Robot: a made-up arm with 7 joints.
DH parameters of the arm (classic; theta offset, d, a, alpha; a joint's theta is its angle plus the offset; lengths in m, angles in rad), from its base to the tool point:
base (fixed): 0 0.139 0.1 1.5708
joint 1: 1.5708 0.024 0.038 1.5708
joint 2: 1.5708 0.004 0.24 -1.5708
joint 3: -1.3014 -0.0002 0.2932 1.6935
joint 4: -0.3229 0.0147 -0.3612 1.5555
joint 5: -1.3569 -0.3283 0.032 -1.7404
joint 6: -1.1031 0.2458 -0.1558 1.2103
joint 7: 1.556 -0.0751 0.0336 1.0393
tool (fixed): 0.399 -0.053 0 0
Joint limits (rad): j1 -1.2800..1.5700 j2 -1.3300..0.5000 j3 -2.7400..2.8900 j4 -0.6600..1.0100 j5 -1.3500..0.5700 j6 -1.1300..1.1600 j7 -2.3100..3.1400
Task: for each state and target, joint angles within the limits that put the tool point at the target. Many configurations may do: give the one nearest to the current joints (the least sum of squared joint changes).
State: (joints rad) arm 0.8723 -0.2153 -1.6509 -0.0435 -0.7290 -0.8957 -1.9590
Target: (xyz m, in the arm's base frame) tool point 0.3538 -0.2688 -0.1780
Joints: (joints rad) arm 0.3111 -0.4439 -1.9202 0.1135 -0.5105 -0.8078 -2.0383
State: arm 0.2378 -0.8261 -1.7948 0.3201 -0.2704 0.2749 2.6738
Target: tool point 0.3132 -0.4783 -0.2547
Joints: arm -0.1693 -0.8387 -1.0942 -0.2973 -0.8419 -0.1816 2.3774
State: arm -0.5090 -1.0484 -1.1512 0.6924 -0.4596 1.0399 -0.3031
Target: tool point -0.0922 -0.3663 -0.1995
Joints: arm -0.6386 -0.7111 -1.1866 0.2086 -0.4367 0.7054 -0.2955
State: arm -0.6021 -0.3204 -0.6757 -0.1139 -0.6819 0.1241 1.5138
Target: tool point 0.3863 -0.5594 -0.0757
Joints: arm -0.0295 -0.9535 -0.4935 -0.0902 -0.7159 0.3673 1.5913
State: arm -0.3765 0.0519 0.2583 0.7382 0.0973 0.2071 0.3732
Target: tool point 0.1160 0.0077 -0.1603
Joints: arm -0.0138 -0.0199 0.5801 0.8961 0.1619 0.5022 0.3841
